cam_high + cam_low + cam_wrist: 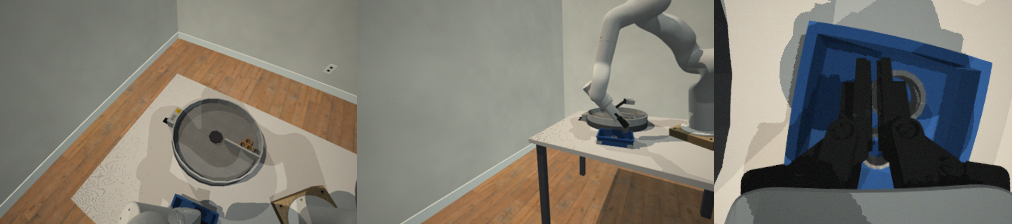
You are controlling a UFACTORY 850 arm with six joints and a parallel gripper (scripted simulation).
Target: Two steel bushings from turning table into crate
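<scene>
The blue crate lies 9 cm below my hand, 5 cm ahead of it and 2 cm to the left of it. From my hand the other things lie so: grey turning table 36 cm to the right, 8 cm ahead, 6 cm below.
</scene>
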